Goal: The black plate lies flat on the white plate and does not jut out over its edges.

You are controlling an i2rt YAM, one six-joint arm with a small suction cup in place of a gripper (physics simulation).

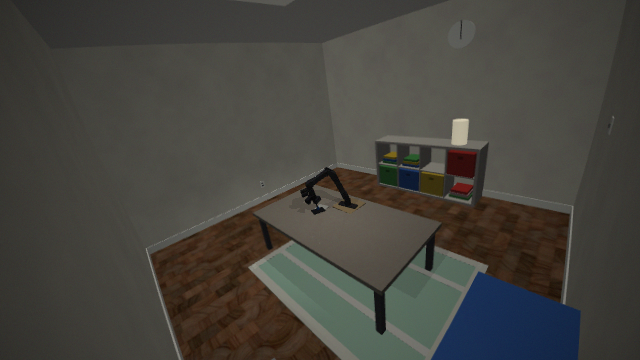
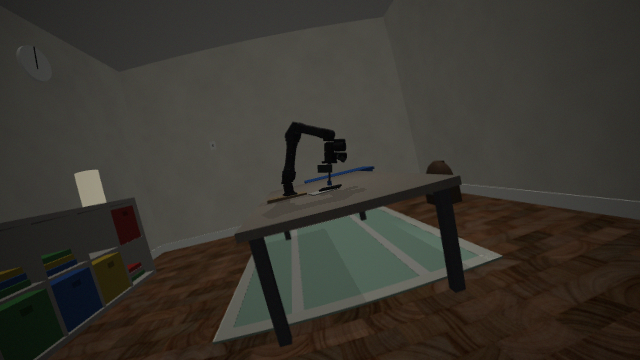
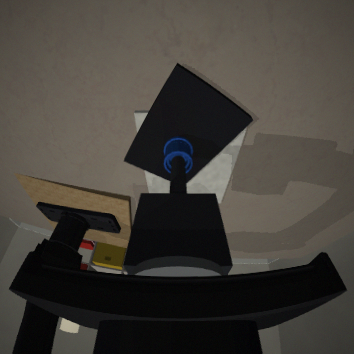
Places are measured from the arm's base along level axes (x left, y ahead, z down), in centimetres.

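Where they show: hand, its tool point: [image 1: 318, 209] [image 2: 329, 185] [image 3: 177, 149]; arm's base, origin of its link: [image 1: 348, 205] [image 2: 289, 194] [image 3: 77, 215].
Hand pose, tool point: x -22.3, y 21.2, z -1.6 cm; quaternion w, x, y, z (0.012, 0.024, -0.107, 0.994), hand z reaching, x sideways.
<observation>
Each offset is from my tool point to the top centre of the thing. Level surfaces: height alone.
A black square plate @[dx -0.2, dy +0.2, dz +1.1 cm] [image 3: 189, 116] [image 1: 318, 210] [image 2: 333, 187] lies on a white plate @[dx -1.3, dy -4.9, dz +2.1 cm] [image 3: 214, 175] [image 2: 314, 193] on the table. It is turned at an angle to the white plate. Its far corner and side corners jut out past the white plate's edges. My suction cup [image 3: 178, 154] [image 1: 316, 206] [image 2: 329, 182] is blue and points straight down at the near part of the black plate. It is right at the plate's surface or just above it; I cannot tell whether it touches. The plate lies flat, not lifted.
The arm's base stands on a tan board [image 3: 70, 197] [image 1: 340, 208] [image 2: 279, 198] beside the plates on the grey table @[dz +2.7 cm] [image 1: 358, 241] [image 2: 380, 192]. A shelf unit [image 1: 429, 142] with coloured boxes stands by the wall, with a pale lamp [image 1: 459, 131] on top.
</observation>
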